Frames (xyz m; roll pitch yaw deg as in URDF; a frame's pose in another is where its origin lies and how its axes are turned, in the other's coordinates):
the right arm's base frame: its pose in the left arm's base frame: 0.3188 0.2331 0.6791 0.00 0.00 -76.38
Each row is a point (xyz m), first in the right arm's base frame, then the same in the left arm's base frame.
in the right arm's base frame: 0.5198 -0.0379 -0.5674
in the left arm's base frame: 0.4044 -0.2810 0.1117
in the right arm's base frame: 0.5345 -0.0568 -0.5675
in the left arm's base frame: 0.3895 -0.2997 0.1116
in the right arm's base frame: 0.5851 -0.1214 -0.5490
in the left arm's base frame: 0.3386 -0.3641 0.1301
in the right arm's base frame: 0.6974 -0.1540 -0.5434
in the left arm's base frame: 0.3334 -0.4810 0.1357
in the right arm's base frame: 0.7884 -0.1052 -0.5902
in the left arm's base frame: 0.4022 -0.5579 0.0889
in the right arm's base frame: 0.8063 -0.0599 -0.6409
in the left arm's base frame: 0.4505 -0.5646 0.0382
